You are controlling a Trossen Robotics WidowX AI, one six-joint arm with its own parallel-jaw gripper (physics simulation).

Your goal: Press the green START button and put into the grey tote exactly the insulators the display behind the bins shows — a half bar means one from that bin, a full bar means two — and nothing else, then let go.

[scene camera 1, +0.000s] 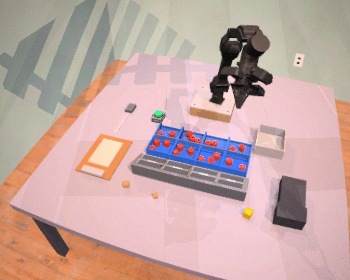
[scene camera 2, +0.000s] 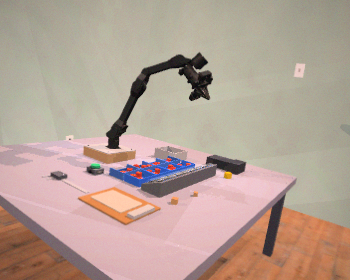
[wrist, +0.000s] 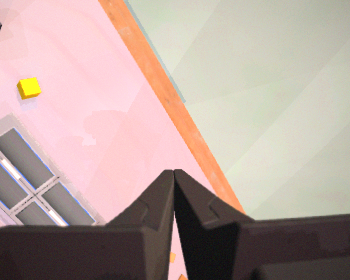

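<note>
My gripper is shut and empty, high above the table. The green START button stands left of the arm's base. Blue bins in two rows hold red insulators. The grey display runs along the bins; part of its window frame shows at the left of the wrist view. The windows look grey, and I cannot make out the bars. The grey tote stands right of the bins; no insulator shows inside it.
A dark block and a yellow cube are at the right. Two orange cubes lie before the display. An orange board and a dark grey piece lie left.
</note>
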